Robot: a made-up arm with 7 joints. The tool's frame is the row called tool. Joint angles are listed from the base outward.
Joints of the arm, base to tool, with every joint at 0 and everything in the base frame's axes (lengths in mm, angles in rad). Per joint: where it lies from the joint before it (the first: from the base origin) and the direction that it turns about. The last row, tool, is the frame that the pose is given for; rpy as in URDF.
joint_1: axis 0 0 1 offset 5 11 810
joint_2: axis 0 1 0 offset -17 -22 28
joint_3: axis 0 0 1 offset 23 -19 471
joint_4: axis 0 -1 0 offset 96 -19 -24
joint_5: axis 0 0 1 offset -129 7 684
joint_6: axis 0 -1 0 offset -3 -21 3
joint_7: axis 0 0 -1 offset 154 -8 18
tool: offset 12 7 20 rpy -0.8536 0.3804 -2.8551
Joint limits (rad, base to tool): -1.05..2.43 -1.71..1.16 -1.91..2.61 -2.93..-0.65 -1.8..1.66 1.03..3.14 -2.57..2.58
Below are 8 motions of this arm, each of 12 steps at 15 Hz.
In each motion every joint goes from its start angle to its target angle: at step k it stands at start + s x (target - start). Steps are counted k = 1, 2, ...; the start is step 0. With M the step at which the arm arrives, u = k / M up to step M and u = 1 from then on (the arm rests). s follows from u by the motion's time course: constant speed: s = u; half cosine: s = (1 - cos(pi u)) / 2; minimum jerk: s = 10 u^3 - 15 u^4 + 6 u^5.
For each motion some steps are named. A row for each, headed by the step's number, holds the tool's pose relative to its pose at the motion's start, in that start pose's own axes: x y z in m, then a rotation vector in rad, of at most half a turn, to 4 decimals.
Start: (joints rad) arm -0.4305 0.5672 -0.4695 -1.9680 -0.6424 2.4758 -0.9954
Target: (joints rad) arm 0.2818 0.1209 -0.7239 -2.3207 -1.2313 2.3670 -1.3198
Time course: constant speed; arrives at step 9
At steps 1, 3, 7, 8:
1: -0.0505 -0.0271 0.0173 -0.0070 -0.1189 0.0477
3: -0.1482 -0.0848 0.0379 -0.0196 -0.3527 0.1386
7: -0.3249 -0.2064 0.0276 -0.0362 -0.8107 0.3063
8: -0.3645 -0.2369 0.0153 -0.0378 -0.9247 0.3458

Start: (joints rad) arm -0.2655 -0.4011 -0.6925 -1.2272 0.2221 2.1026 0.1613
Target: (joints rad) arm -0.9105 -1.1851 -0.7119 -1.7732 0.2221 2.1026 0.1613
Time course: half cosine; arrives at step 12
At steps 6, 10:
6: 0.0129 -0.1402 0.4294 0.1933 0.2665 0.0234
10: 0.1204 -0.3699 0.6744 0.2913 0.4709 0.1110

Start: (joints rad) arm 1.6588 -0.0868 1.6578 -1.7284 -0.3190 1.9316 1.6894
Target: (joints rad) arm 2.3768 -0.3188 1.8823 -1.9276 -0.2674 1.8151 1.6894
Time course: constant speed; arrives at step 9
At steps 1, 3, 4, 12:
1: 0.0915 -0.0573 0.0183 -0.0406 -0.0726 0.0653
3: 0.2773 -0.1489 0.0838 -0.1209 -0.2079 0.2043
4: 0.3694 -0.1819 0.1295 -0.1607 -0.2701 0.2778
12: 0.7833 -0.2026 0.4475 -0.3602 -0.5177 0.6790

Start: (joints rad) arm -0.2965 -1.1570 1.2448 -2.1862 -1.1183 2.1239 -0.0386
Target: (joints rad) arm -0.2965 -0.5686 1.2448 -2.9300 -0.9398 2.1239 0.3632
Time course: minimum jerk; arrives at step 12
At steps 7, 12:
7: -0.0287 -0.1679 -0.4121 -0.6458 0.1406 -0.0236
12: -0.0275 -0.3714 -0.5402 -0.9672 0.1210 -0.0266

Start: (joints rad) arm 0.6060 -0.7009 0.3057 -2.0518 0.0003 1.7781 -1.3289
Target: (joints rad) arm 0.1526 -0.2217 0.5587 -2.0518 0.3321 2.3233 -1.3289
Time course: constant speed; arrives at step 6
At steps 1, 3, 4, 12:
1: 0.0400 0.0611 -0.0093 0.0165 0.0510 0.0071
3: 0.1412 0.1663 -0.0441 0.0689 0.1784 0.0111
4: 0.1994 0.2088 -0.0699 0.1057 0.2529 0.0056
12: 0.3233 0.2716 -0.1376 0.2012 0.4181 -0.0252

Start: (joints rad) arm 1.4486 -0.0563 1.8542 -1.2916 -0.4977 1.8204 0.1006
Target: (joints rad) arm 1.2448 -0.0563 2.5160 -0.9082 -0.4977 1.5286 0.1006
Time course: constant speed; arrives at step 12
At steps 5, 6, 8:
5: -0.0767 -0.1624 0.0517 -0.0841 0.0445 0.1116
6: -0.0869 -0.1943 0.0650 -0.1029 0.0543 0.1328
8: -0.1023 -0.2565 0.0942 -0.1426 0.0743 0.1741

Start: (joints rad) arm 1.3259 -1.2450 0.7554 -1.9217 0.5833 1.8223 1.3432
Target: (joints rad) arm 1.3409 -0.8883 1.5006 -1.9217 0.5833 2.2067 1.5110
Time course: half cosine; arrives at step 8
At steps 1, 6, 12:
1: 0.0183 0.0029 -0.0158 0.0010 -0.0167 0.0029
6: 0.4603 0.0605 -0.1458 -0.0582 -0.4143 -0.0236
12: 0.5368 0.0639 -0.1256 -0.0817 -0.4910 -0.0484

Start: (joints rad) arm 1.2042 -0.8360 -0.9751 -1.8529 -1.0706 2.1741 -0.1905
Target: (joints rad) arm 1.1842 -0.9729 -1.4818 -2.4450 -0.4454 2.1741 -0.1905
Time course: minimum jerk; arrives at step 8
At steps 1, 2, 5, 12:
1: 0.0074 0.0041 -0.0065 -0.0137 0.0062 -0.0096
2: 0.0482 0.0247 -0.0427 -0.0880 0.0417 -0.0630
5: 0.3446 0.0609 -0.3297 -0.5985 0.3575 -0.4886
12: 0.4569 0.0098 -0.4653 -0.8142 0.5254 -0.6974

